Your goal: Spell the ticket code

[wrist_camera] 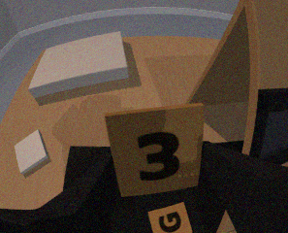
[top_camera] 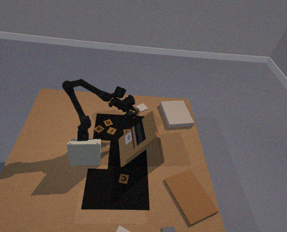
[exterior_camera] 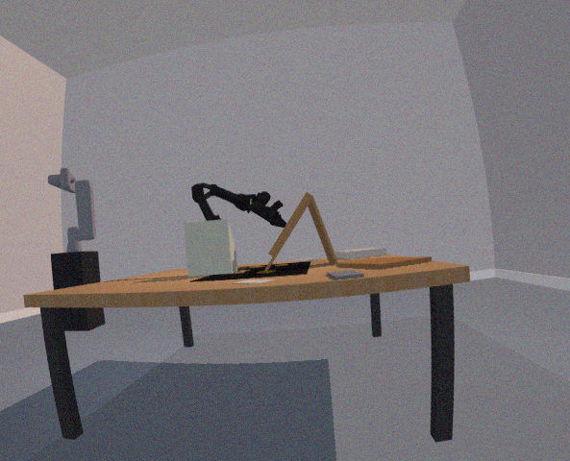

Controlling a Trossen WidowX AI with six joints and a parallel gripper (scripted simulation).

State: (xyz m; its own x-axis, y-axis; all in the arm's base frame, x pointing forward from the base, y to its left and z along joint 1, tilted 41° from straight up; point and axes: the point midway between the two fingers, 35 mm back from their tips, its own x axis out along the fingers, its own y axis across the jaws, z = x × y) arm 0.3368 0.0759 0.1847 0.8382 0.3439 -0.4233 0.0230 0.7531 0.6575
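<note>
Now: the white ticket 60 mm behind my gripper tip, 140 mm to the right of it and 90 mm below it. Also, from my gripper tip: letter tile (50 mm behind, 20 mm to the right, 180 mm below); then black mat (170 mm behind, 210 mm to the right, 180 mm below); then small white pad (100 mm ahead, 250 mm to the left, 180 mm below).
</note>
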